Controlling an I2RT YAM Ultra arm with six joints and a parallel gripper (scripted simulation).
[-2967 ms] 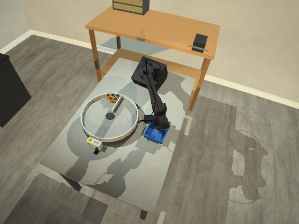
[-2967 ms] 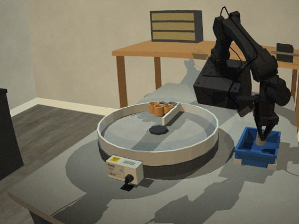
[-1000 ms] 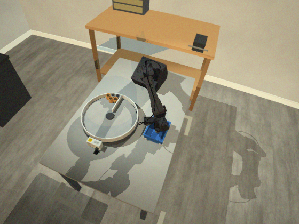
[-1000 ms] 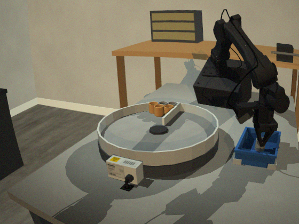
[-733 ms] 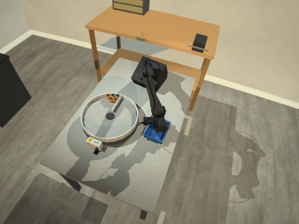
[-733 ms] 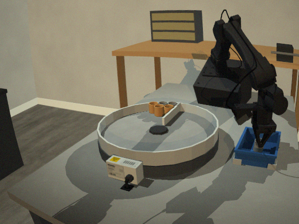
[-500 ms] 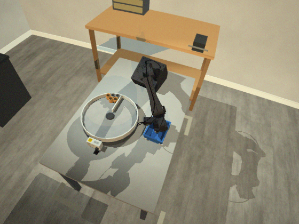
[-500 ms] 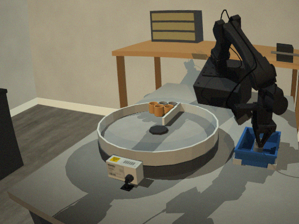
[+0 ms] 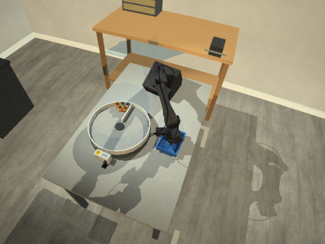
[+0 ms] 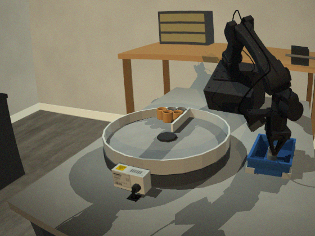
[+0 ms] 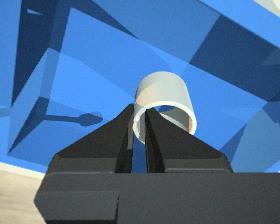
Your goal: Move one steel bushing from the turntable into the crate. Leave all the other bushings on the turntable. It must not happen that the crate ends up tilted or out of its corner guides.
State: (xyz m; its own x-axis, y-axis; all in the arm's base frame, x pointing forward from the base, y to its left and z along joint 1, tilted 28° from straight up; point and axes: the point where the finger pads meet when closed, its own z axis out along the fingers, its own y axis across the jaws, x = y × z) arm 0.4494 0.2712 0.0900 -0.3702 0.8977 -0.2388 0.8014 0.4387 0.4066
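My hand is 10 mm past the blue crate, 10 mm to the left of it and 20 mm above it. From my hand the other things lie so: round turntable (40 mm ahead, 370 mm to the right, 10 mm above).
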